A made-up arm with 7 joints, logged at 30 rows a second.
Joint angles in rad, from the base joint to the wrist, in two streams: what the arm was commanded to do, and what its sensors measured. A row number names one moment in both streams.
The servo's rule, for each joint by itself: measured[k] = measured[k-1] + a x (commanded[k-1-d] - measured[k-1]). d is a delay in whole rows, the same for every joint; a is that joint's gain. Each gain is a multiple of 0.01, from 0.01 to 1. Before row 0 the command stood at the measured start. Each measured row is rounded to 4 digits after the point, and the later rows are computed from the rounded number. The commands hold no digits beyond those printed.
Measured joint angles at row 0:
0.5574, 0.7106, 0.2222, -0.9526, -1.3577, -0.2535, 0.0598
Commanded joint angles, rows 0 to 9:
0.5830, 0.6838, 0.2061, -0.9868, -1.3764, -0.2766, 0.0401
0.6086, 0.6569, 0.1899, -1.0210, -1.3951, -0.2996, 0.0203
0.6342, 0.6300, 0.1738, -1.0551, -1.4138, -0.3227, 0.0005
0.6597, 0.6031, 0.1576, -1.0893, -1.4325, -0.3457, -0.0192
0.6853, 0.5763, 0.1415, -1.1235, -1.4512, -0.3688, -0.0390
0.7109, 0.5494, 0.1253, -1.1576, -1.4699, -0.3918, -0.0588
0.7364, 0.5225, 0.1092, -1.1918, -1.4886, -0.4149, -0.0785
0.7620, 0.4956, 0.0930, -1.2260, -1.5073, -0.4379, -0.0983
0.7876, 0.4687, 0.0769, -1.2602, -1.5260, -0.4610, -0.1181
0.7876, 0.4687, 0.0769, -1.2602, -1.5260, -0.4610, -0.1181
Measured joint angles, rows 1 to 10:
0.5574, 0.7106, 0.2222, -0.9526, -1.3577, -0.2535, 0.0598
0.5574, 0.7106, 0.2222, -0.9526, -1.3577, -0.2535, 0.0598
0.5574, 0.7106, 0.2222, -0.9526, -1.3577, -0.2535, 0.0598
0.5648, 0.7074, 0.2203, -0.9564, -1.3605, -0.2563, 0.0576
0.5775, 0.7013, 0.2167, -0.9635, -1.3657, -0.2615, 0.0535
0.5939, 0.6927, 0.2116, -0.9736, -1.3729, -0.2688, 0.0477
0.6130, 0.6819, 0.2051, -0.9863, -1.3818, -0.2780, 0.0403
0.6340, 0.6692, 0.1975, -1.0014, -1.3922, -0.2889, 0.0316
0.6563, 0.6548, 0.1888, -1.0186, -1.4039, -0.3012, 0.0217
0.6795, 0.6389, 0.1792, -1.0377, -1.4166, -0.3148, 0.0107
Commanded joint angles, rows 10 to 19:
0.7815, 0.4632, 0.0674, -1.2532, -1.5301, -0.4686, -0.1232
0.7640, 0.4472, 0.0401, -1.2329, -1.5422, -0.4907, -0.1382
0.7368, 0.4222, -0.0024, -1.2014, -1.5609, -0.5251, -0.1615
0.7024, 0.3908, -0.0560, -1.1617, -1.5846, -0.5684, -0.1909
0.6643, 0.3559, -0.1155, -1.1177, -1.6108, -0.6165, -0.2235
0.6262, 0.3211, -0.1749, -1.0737, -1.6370, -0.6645, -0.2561
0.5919, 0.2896, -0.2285, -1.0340, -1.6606, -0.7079, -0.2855
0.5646, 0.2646, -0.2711, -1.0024, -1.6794, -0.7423, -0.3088
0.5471, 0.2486, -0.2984, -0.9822, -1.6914, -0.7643, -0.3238
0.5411, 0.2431, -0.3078, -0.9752, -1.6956, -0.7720, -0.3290
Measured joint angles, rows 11 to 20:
0.7034, 0.6217, 0.1689, -1.0584, -1.4302, -0.3296, -0.0013
0.7278, 0.6033, 0.1579, -1.0806, -1.4446, -0.3454, -0.0141
0.7451, 0.5871, 0.1482, -1.1004, -1.4568, -0.3593, -0.0255
0.7557, 0.5722, 0.1385, -1.1172, -1.4678, -0.3724, -0.0362
0.7581, 0.5572, 0.1267, -1.1299, -1.4790, -0.3866, -0.0474
0.7519, 0.5410, 0.1112, -1.1378, -1.4913, -0.4032, -0.0600
0.7375, 0.5230, 0.0911, -1.1404, -1.5053, -0.4230, -0.0744
0.7163, 0.5029, 0.0663, -1.1379, -1.5211, -0.4462, -0.0908
0.6902, 0.4811, 0.0374, -1.1308, -1.5385, -0.4724, -0.1090
0.6617, 0.4581, 0.0055, -1.1202, -1.5568, -0.5007, -0.1284

